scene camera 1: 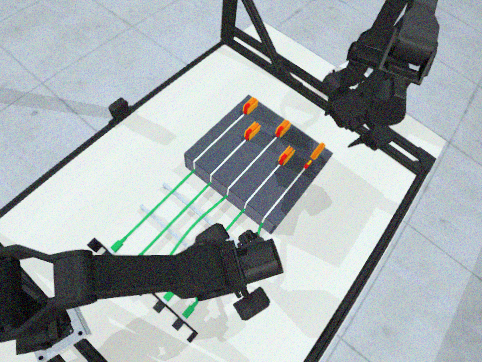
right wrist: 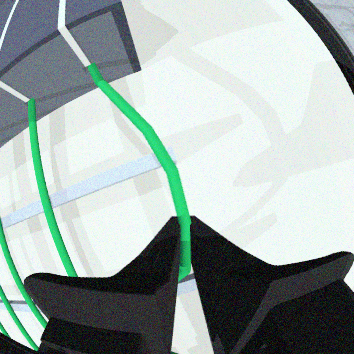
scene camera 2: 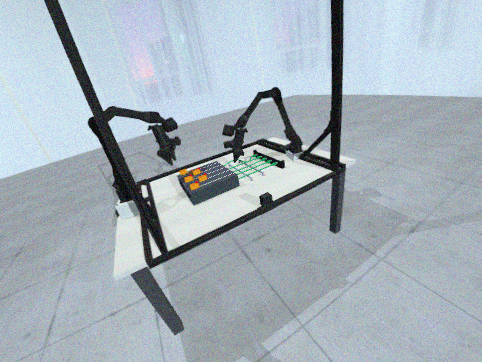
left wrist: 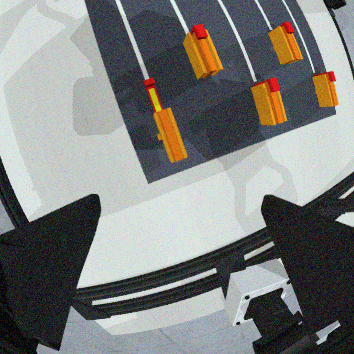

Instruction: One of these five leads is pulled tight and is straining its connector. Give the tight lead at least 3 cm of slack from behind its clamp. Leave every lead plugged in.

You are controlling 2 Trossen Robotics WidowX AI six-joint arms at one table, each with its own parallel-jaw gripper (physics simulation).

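Places are measured from the left arm's base along level axes (x left, y ahead, z down), in metres.
Pixels of known places: left gripper, fingertip midpoint: (scene camera 1: 337, 130) (scene camera 2: 173, 162) (left wrist: 184, 203); right gripper, fingertip midpoint: (right wrist: 182, 222) (scene camera 2: 234, 162); left arm's base at its link origin: (scene camera 1: 352, 75) (scene camera 2: 128, 198) (left wrist: 262, 303); right arm's base at its link origin: (scene camera 1: 52, 326) (scene camera 2: 296, 151).
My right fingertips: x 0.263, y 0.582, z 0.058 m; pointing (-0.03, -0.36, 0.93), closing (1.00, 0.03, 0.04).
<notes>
For each thing: its middle in the pictures, then the offset to it from my right fingertips. "spot": a spot on its surface instead.
- lead's orange clamp lever at the middle of its body: (left wrist: 168, 134) (scene camera 1: 316, 153) dx -0.117, dy -0.307, dz -0.057 m
- red-edged yellow strip at the middle of its body: (left wrist: 153, 95) dx -0.107, dy -0.272, dz -0.054 m
- black notched rail at a spot on its surface: (scene camera 1: 192, 332) spot: dx +0.055, dy +0.153, dz -0.026 m
Five leads run white over the dark block (scene camera 1: 215, 156) (scene camera 2: 215, 193) (left wrist: 220, 135) and green beyond it. The end lead (scene camera 1: 285, 200) (left wrist: 132, 40) (right wrist: 150, 130) bends towards my right gripper (right wrist: 182, 222) (scene camera 2: 236, 161), which is shut on its green part. In the left wrist view, that lead's orange clamp lever (left wrist: 170, 135) lies in line behind a red-edged yellow strip (left wrist: 154, 97). Four other orange clamps, such as this one (left wrist: 202, 52), are upright blocks with red fronts. My left gripper (left wrist: 184, 203) (scene camera 2: 171, 162) is wide open and empty, above and behind the block. My right arm hides several connectors in scene camera 1.
A black notched rail (scene camera 1: 192, 332) lies at the leads' far ends; green connectors (scene camera 1: 117, 245) (scene camera 1: 189, 311) show near it. Pale blue strips (scene camera 1: 150, 214) (right wrist: 100, 180) lie under the green leads. A black frame (scene camera 1: 170, 82) edges the table.
</notes>
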